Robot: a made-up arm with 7 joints.
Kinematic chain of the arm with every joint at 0, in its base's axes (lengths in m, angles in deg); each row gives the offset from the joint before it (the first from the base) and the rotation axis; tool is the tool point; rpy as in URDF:
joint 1: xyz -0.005 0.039 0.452 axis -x
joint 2: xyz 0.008 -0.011 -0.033 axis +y
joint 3: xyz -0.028 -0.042 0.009 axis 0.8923 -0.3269 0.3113
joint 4: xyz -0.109 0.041 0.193 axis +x
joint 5: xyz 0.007 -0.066 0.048 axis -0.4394 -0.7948 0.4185
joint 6: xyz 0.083 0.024 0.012 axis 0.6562 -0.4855 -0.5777
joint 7: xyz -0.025 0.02 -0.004 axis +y
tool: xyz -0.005 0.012 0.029 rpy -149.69 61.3 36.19
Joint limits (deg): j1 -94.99..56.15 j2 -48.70..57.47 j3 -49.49..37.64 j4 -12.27..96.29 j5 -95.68..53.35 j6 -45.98..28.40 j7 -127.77..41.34
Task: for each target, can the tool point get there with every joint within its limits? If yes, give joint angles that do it. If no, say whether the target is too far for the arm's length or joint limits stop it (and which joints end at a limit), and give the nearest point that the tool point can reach.
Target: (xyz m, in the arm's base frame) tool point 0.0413 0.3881 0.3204
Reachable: no: joint limits stop it (at a limit: joint 1, joint 5, joint 6, joint 7) | nearest point 0.0310 0.2735 0.3711 | short by 0.126 m
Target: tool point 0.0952 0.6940 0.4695
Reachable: no: too far | nearest point 0.0447 0.2979 0.4837 | short by 0.400 m
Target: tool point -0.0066 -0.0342 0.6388
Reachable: yes | joints -27.10 10.44 -14.12 2.34 -58.17 15.09 -97.44
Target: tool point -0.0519 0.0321 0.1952
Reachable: no: joint limits stop it (at a limit: joint 1, joint 3, joint 4, joint 6, joint 7) | nearest point -0.0909 -0.0162 0.2400 | short by 0.077 m
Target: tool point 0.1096 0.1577 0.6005
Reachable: yes | joints 17.22 39.30 -28.70 -1.19 -26.84 -24.45 -99.08
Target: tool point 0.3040 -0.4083 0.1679
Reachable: no: too far | nearest point 0.1368 -0.2110 0.2932 | short by 0.287 m
